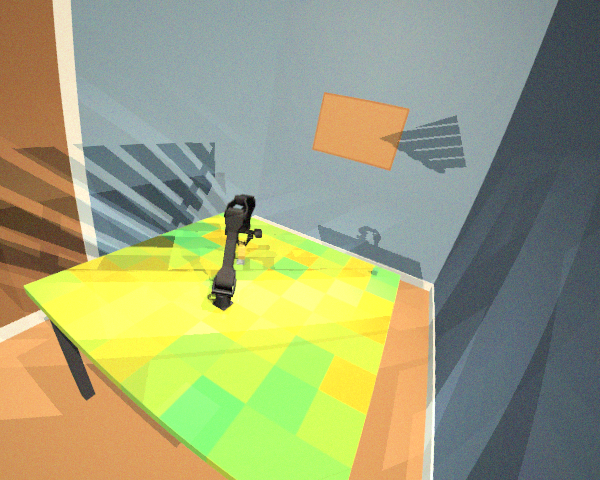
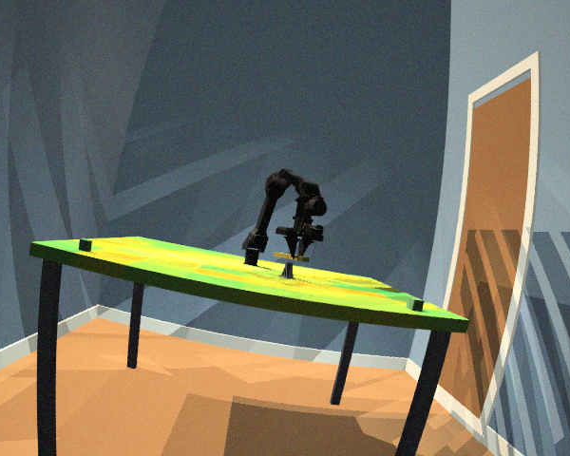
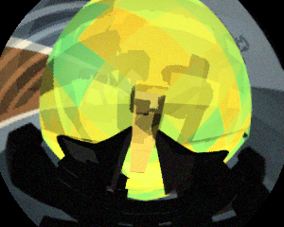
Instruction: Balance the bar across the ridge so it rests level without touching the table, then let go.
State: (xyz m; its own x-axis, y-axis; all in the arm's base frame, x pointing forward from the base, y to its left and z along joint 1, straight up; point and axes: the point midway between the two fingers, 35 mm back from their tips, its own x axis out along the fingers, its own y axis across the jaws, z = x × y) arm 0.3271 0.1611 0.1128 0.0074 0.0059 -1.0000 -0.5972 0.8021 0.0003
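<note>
Right now the bar is 2 cm to the right of my gripper tip and 2 cm behind it.
</note>
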